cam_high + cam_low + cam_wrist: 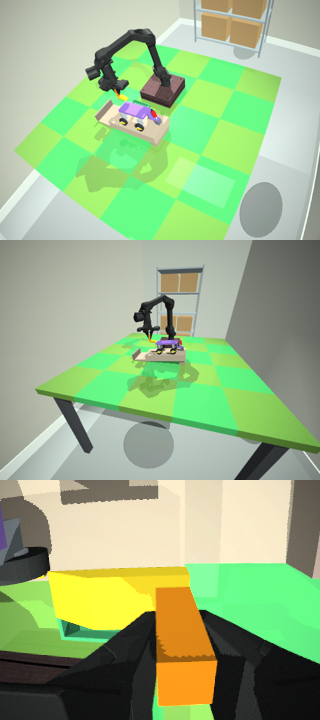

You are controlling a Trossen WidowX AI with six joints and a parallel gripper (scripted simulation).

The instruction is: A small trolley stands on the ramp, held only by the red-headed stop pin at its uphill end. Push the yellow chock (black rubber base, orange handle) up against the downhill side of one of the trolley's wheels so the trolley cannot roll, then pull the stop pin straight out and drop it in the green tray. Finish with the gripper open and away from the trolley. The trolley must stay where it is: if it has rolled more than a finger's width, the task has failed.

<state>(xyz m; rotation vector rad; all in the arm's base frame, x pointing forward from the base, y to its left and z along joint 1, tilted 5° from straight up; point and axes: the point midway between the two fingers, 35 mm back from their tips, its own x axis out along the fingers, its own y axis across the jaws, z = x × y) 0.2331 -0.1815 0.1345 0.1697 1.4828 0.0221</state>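
The stop pin is 70 mm ahead of my gripper tip, 270 mm to the left of it and 20 mm below it. Also, from my gripper tip: raised end wall 50 mm ahead, 110 mm to the right, 120 mm below; then beige ramp 80 mm ahead, 150 mm to the left, 100 mm below; then purple trolley 80 mm ahead, 160 mm to the left, 40 mm below.
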